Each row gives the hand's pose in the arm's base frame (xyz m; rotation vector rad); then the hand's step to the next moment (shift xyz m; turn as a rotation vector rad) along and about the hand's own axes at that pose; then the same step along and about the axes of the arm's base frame.
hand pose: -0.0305 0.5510 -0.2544 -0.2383 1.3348 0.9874
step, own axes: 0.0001 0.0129 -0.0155 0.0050 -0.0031 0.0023
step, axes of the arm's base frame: -0.0200 -0.0025 0.0005 0.0034 0.0020 -0.0050
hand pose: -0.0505 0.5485 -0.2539 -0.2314 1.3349 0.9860
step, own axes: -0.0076 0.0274 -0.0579 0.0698 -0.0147 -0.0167
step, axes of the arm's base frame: -0.0594 -0.0251 0.0010 -0.0072 0.0127 -0.0718
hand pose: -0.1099 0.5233 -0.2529 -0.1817 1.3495 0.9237
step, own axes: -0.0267 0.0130 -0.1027 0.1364 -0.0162 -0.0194
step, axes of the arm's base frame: -0.0841 -0.0660 0.0015 -0.0123 0.0408 -0.1320
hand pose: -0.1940 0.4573 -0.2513 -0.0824 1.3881 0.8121
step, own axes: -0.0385 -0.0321 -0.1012 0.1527 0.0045 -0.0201
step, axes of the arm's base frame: -0.0654 -0.0921 -0.0014 -0.0249 0.0631 -0.1383
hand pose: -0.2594 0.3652 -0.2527 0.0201 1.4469 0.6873
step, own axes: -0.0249 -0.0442 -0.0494 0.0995 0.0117 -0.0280
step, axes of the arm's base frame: -0.0257 -0.0659 -0.0037 -0.0334 0.0425 -0.0889
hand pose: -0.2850 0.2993 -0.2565 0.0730 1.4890 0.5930
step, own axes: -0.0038 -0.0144 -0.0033 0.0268 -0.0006 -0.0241
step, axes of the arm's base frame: 0.0017 -0.0149 -0.0027 -0.0234 0.0031 -0.0272
